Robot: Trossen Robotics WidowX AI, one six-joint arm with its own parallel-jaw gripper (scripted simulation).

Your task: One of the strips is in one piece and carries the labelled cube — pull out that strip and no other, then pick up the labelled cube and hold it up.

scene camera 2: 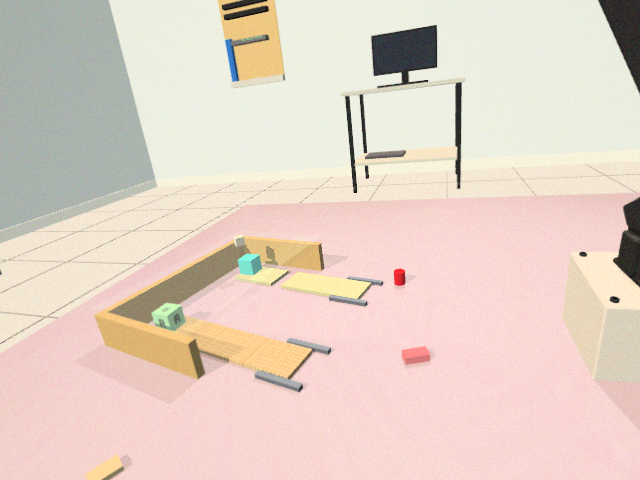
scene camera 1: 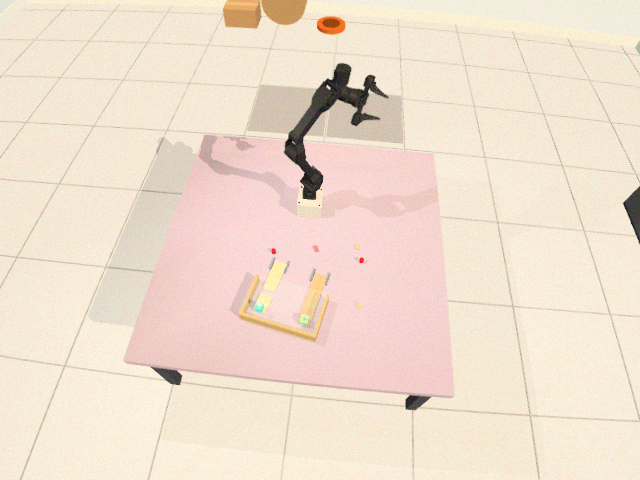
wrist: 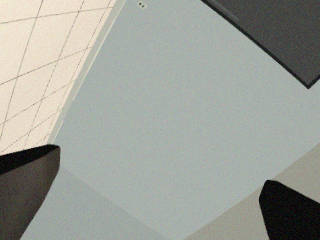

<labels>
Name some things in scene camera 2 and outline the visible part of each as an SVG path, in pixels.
An orange gridded strip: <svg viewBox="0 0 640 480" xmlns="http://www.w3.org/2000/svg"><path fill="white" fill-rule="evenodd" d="M196 338L199 351L210 357L288 380L296 374L313 354L312 349L213 324Z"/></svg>
</labels>
